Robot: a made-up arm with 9 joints.
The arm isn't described. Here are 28 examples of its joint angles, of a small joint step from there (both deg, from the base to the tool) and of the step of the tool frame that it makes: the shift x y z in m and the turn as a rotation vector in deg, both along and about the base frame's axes.
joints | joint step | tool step
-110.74 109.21 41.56 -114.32 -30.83 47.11 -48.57 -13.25 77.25 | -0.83 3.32 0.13 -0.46 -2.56 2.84 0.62 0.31 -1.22 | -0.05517 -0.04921 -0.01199 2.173 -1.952 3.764
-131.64 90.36 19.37 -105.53 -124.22 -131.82 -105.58 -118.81 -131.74 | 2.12 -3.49 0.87 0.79 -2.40 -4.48 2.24 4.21 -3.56 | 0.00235 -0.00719 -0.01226 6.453 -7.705 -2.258
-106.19 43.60 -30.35 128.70 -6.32 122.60 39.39 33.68 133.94 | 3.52 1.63 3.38 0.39 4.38 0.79 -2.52 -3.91 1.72 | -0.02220 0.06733 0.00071 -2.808 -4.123 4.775
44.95 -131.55 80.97 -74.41 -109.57 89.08 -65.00 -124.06 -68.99 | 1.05 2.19 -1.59 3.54 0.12 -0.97 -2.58 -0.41 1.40 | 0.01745 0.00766 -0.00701 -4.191 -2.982 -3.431
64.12 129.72 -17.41 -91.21 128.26 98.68 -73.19 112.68 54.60 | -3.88 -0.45 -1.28 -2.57 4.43 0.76 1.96 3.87 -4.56 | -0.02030 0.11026 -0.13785 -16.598 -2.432 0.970
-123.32 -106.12 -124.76 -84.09 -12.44 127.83 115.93 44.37 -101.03 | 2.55 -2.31 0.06 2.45 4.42 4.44 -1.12 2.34 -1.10 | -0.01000 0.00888 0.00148 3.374 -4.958 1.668
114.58 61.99 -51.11 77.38 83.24 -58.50 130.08 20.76 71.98 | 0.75 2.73 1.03 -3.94 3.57 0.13 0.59 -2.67 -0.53 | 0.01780 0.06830 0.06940 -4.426 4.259 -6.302
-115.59 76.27 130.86 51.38 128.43 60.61 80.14 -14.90 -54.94 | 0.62 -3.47 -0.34 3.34 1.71 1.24 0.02 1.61 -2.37 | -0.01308 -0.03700 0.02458 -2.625 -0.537 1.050
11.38 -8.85 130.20 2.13 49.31 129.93 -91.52 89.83 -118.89 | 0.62 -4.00 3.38 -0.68 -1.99 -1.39 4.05 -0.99 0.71 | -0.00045 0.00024 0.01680 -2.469 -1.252 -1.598
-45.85 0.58 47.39 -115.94 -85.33 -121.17 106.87 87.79 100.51 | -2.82 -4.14 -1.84 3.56 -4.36 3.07 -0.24 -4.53 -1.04 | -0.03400 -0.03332 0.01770 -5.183 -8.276 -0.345
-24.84 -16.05 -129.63 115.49 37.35 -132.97 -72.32 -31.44 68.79 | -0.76 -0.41 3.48 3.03 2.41 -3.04 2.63 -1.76 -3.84 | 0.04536 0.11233 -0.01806 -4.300 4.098 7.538
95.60 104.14 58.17 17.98 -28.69 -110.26 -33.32 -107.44 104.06 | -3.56 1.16 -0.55 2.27 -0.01 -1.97 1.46 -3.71 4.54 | 0.01542 0.03553 -0.01867 -1.730 5.508 1.314
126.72 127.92 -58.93 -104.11 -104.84 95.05 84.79 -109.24 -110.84 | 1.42 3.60 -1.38 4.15 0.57 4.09 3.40 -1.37 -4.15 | 0.02742 -0.00016 0.01826 4.269 -8.974 -5.891
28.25 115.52 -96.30 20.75 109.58 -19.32 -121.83 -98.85 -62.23 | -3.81 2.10 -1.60 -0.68 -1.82 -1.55 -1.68 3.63 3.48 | -0.00746 -0.00705 -0.03795 -8.037 -5.749 -2.867
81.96 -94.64 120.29 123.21 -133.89 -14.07 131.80 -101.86 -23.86 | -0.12 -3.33 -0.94 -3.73 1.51 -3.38 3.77 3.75 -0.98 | 0.04882 -0.05655 0.02935 -3.588 -4.890 12.319
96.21 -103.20 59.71 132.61 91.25 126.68 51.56 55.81 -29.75 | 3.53 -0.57 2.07 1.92 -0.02 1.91 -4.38 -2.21 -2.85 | -0.03686 -0.00511 -0.02313 -1.703 0.113 3.398
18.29 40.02 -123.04 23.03 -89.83 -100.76 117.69 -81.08 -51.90 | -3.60 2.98 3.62 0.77 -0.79 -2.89 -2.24 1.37 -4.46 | 0.02984 0.01470 -0.03888 -8.508 -8.687 -5.535
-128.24 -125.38 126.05 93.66 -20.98 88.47 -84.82 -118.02 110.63 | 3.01 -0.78 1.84 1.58 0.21 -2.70 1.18 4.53 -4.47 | 0.01095 0.00172 0.09275 5.664 -1.053 4.391
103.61 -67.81 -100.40 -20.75 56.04 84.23 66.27 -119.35 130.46 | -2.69 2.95 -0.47 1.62 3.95 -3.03 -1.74 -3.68 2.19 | -0.00953 -0.03470 -0.03127 -4.229 -0.592 -2.208
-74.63 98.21 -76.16 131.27 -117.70 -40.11 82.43 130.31 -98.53 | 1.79 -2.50 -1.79 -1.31 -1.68 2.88 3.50 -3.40 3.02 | -0.00991 0.03416 0.02403 3.033 5.844 -6.512
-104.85 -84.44 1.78 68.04 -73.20 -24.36 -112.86 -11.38 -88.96 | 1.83 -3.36 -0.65 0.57 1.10 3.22 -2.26 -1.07 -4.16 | 0.05528 0.02143 -0.00584 -1.176 -5.908 -5.652
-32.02 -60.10 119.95 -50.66 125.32 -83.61 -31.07 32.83 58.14 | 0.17 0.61 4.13 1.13 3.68 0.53 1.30 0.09 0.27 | 0.02669 0.04732 -0.02933 2.464 2.154 3.258
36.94 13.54 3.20 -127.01 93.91 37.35 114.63 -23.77 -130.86 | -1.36 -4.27 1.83 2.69 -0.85 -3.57 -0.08 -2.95 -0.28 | 0.06350 0.02746 -0.08905 -2.015 4.524 -1.411
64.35 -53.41 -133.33 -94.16 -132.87 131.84 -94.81 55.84 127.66 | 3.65 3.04 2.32 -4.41 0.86 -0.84 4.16 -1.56 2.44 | -0.00074 -0.04073 0.02946 -5.246 -4.613 -7.242
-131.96 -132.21 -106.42 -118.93 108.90 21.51 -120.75 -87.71 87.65 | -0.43 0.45 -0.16 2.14 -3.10 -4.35 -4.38 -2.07 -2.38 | -0.10198 0.03658 -0.03649 4.895 -2.439 -10.132
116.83 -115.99 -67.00 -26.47 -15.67 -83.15 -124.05 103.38 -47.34 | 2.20 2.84 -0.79 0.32 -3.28 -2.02 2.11 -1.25 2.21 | 0.00488 0.04676 0.00352 4.568 0.050 -5.586
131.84 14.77 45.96 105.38 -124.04 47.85 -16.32 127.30 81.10 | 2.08 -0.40 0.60 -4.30 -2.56 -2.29 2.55 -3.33 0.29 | -0.09204 -0.03523 0.03399 3.537 -9.617 1.192
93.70 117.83 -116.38 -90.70 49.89 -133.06 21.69 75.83 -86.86 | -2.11 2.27 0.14 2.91 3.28 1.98 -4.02 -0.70 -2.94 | 0.01156 -0.04552 0.05292 -8.819 -4.973 1.127
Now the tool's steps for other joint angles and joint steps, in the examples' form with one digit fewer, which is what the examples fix.
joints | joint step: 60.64 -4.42 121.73 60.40 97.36 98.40 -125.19 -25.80 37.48 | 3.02 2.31 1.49 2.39 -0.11 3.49 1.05 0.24 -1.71
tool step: -0.0071 0.0221 -0.0351 1.63 0.15 -2.72
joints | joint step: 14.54 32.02 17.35 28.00 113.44 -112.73 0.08 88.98 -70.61 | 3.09 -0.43 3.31 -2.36 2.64 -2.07 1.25 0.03 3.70
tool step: 0.0165 0.0142 0.0014 -3.68 0.54 0.08
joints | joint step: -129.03 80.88 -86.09 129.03 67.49 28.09 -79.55 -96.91 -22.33 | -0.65 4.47 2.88 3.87 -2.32 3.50 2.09 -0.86 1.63
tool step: 0.0403 -0.0372 -0.0176 -0.41 -0.78 4.39
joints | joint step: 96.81 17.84 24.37 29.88 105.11 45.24 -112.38 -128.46 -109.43 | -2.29 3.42 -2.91 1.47 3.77 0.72 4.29 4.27 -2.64
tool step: 0.0390 0.0148 -0.0192 -0.21 -7.05 -9.17
